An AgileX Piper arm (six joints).
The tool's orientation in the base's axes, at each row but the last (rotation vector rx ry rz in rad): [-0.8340, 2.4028, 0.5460]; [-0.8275, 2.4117, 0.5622]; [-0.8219, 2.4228, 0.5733]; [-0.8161, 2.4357, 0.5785]
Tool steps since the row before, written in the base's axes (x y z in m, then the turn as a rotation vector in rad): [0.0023, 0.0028, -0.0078, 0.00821, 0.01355, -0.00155]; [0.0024, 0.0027, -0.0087, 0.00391, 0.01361, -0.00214]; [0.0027, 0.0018, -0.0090, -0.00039, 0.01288, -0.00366]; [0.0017, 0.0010, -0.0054, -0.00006, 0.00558, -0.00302]
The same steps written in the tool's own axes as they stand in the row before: [0.0019, -0.0010, 0.0083, -0.01053, 0.00415, 0.01119]; [0.0024, -0.0014, 0.0090, -0.00731, 0.00688, 0.01022]; [0.0027, -0.0024, 0.0089, -0.00316, 0.00881, 0.00959]; [0.0015, -0.0016, 0.0053, -0.00061, 0.00342, 0.00531]
